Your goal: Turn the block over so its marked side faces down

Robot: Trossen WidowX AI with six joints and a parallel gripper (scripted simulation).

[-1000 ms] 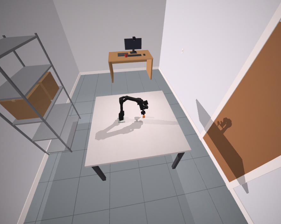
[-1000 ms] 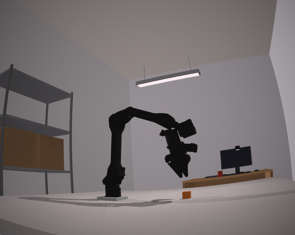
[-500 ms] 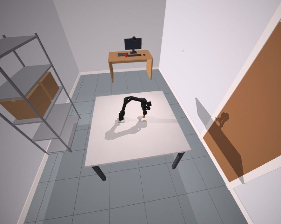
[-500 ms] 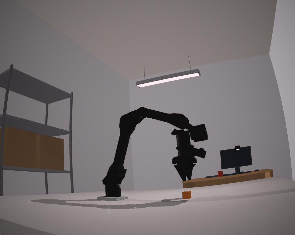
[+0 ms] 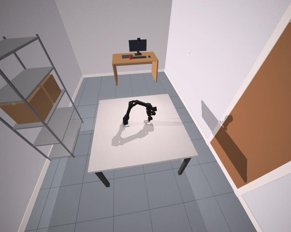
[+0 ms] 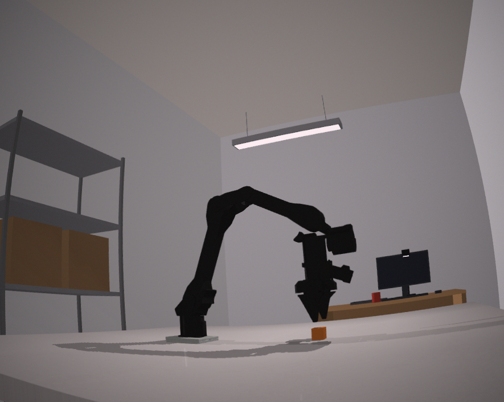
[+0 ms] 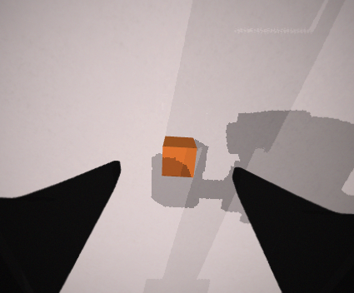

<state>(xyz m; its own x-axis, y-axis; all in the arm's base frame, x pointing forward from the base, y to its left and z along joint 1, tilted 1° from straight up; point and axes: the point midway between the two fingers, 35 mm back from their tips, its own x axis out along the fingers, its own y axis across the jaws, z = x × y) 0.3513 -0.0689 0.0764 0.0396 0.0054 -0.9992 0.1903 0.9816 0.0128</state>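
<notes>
My gripper tip is now 30 mm above the block and 10 mm past it.
</notes>
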